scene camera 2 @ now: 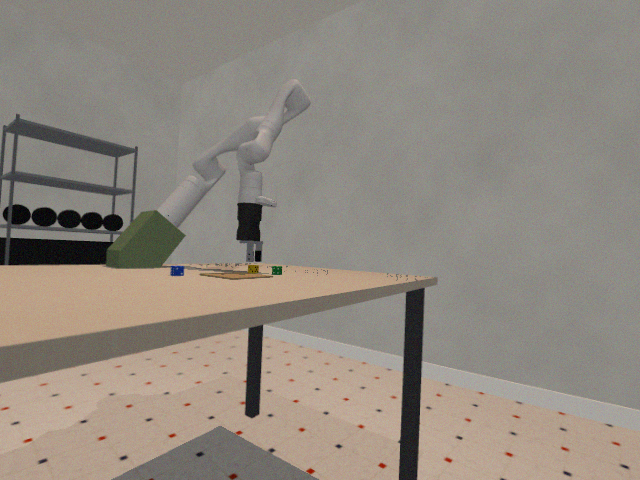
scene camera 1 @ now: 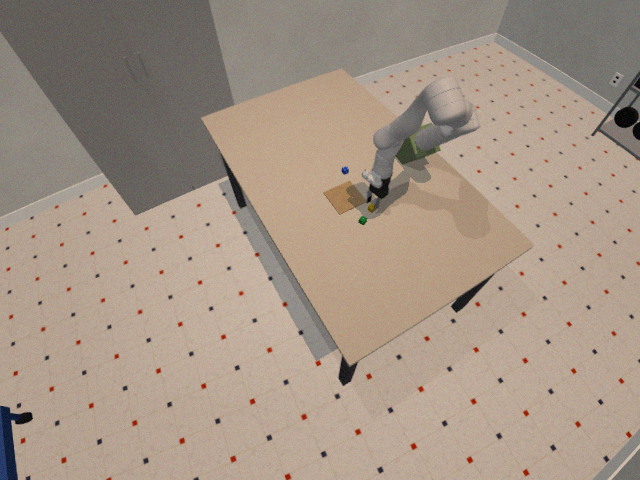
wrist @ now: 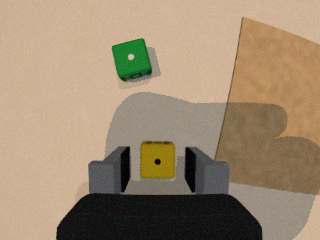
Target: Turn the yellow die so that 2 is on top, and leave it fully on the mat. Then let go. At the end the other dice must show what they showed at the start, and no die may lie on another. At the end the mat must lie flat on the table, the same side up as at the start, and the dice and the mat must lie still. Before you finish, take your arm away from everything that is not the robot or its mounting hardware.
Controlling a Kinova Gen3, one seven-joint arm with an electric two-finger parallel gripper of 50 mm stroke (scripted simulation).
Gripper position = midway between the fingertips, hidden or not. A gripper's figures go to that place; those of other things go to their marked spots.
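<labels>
A brown mat (wrist: 262, 137) is 23 cm from the lens, and a yellow die (wrist: 157, 158) is 19 cm from the lens. My own gripper (wrist: 157, 162) is 18 cm from the lens. As for the spots on the yellow die and the brown mat, they are 9 cm apart.
</labels>
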